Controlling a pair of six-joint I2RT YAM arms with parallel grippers.
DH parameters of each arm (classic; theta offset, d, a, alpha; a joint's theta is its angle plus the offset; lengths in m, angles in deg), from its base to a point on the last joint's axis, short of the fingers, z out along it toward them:
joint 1: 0 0.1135 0.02 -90
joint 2: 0 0 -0.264 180
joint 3: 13.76 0 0.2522 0
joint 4: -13.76 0 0.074 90
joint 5: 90 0 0 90
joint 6: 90 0.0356 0 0
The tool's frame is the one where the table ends.
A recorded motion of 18 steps. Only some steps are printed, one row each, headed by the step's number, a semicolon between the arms.
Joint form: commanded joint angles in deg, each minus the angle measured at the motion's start. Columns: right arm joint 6, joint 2, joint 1, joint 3, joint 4, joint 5; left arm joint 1, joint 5, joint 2, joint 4, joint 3, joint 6.
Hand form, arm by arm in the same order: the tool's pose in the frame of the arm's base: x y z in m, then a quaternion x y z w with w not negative. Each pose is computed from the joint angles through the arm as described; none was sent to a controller.
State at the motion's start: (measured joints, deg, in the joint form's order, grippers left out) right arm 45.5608 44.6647 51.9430 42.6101 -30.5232 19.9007; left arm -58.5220 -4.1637 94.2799 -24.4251 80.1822 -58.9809
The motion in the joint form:
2: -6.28 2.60 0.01 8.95 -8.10 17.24; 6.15 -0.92 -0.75 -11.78 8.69 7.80
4: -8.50 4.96 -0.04 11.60 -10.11 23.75; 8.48 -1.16 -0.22 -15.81 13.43 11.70
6: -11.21 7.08 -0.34 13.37 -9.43 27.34; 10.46 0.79 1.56 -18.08 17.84 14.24
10: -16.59 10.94 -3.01 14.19 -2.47 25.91; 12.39 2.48 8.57 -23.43 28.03 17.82
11: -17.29 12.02 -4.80 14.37 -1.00 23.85; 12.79 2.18 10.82 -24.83 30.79 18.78
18: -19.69 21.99 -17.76 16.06 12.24 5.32; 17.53 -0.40 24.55 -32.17 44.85 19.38
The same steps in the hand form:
2: 0.1187 0.1168 0.3278 0.05529 0.84954 0.11936 0.51087; 0.2272 -0.2896 0.3453 -0.00899 0.90871 -0.30136 0.28869
4: 0.1236 0.1179 0.3353 0.06038 0.84217 0.05867 0.53260; 0.2383 -0.2793 0.3636 0.00250 0.90803 -0.28503 0.30696
6: 0.1299 0.1218 0.3414 0.05843 0.83352 0.02406 0.54886; 0.2508 -0.2760 0.3745 0.01393 0.90708 -0.28565 0.30890
10: 0.1497 0.1329 0.3444 0.04693 0.82549 0.01718 0.56220; 0.2764 -0.2861 0.3795 0.03378 0.91458 -0.26826 0.30072
11: 0.1574 0.1335 0.3437 0.04779 0.82763 0.02166 0.55882; 0.2842 -0.2898 0.3779 0.03746 0.91751 -0.25801 0.30033
18: 0.2249 0.1344 0.3343 0.05489 0.83497 0.09728 0.53884; 0.3447 -0.2958 0.3465 -0.00208 0.94021 -0.19037 0.28243

